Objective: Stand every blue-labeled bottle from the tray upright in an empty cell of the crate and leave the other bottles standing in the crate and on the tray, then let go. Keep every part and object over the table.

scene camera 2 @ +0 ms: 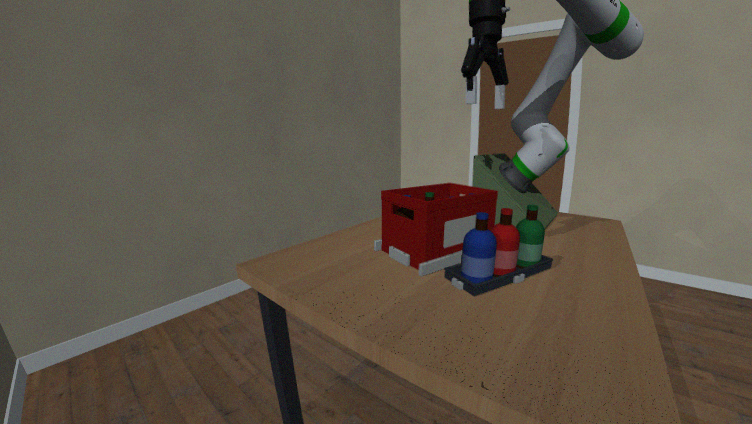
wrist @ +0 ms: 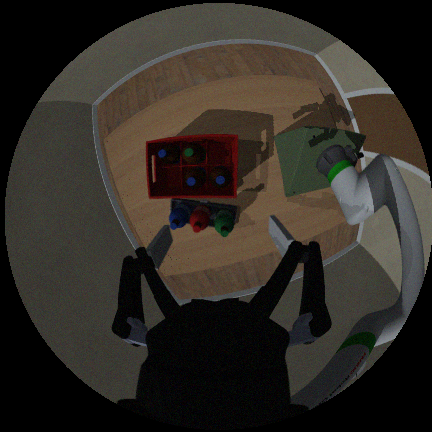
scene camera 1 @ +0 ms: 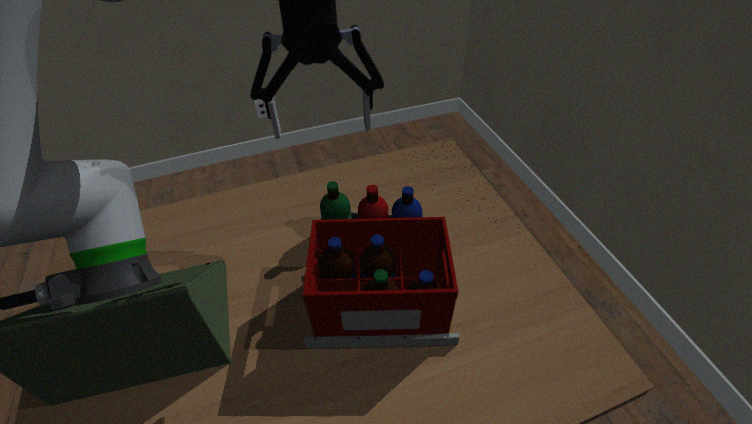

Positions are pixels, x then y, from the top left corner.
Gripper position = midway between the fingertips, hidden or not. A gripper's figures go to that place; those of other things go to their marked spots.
My gripper (scene camera 2: pixel 486 106): 0.83 m from the lens. A red bottle (scene camera 2: pixel 507 235): 0.69 m from the lens. A green bottle (scene camera 2: pixel 532 232) is 0.76 m from the lens. A blue bottle (scene camera 2: pixel 479 245): 0.63 m from the lens. The marked spots on the blue bottle and the green bottle are 0.18 m apart.
